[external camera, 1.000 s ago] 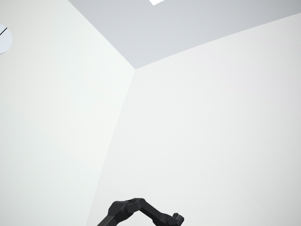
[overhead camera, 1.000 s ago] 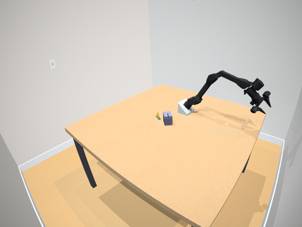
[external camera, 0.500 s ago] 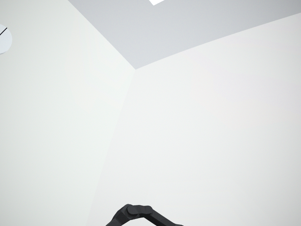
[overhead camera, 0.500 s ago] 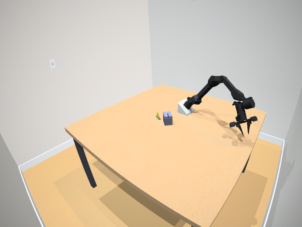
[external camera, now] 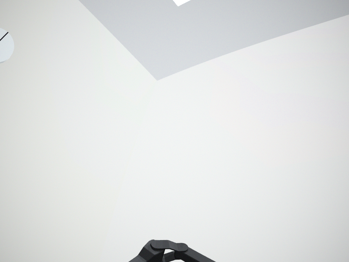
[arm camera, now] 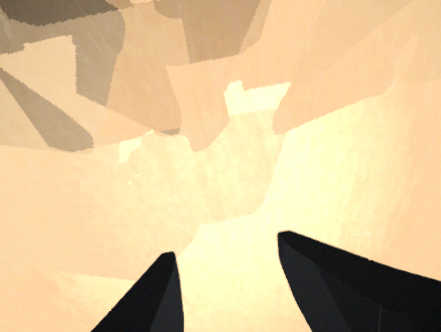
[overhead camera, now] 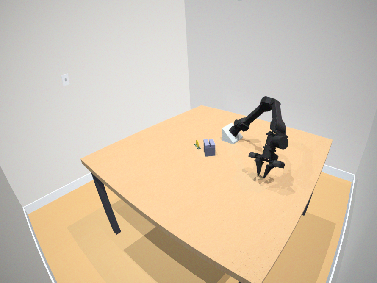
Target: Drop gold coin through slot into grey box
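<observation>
Now: the gold coin 20 cm behind my gripper tip, 49 cm to the right of it and 3 cm below it.
</observation>
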